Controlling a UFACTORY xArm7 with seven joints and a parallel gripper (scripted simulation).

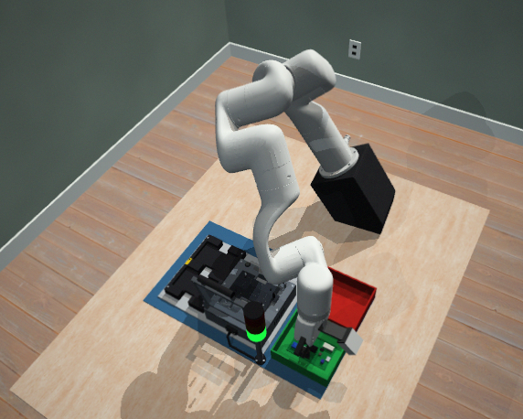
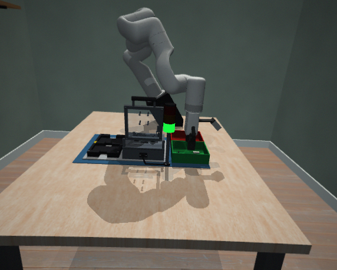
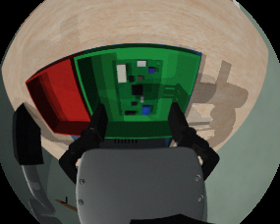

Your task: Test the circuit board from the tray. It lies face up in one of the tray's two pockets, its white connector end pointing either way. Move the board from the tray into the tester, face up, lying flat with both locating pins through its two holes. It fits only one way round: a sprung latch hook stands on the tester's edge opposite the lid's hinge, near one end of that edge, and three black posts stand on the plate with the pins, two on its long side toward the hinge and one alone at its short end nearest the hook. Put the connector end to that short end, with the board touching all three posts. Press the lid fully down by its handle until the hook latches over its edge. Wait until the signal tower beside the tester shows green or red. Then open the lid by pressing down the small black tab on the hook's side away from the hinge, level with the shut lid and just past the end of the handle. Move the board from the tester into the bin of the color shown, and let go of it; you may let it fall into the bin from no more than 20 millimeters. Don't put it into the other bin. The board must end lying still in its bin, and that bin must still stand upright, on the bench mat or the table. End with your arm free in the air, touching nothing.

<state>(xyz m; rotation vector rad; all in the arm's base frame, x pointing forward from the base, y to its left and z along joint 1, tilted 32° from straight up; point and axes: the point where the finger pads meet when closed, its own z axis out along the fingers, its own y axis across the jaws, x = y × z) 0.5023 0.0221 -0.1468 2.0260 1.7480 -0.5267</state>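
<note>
The green bin lies 5 cm below my hand. Round my hand: green circuit board (5 cm below); tester plate (19 cm to the right, 7 cm behind, 1 cm above); red bin (15 cm behind, 5 cm below, 2 cm to the left).
</note>
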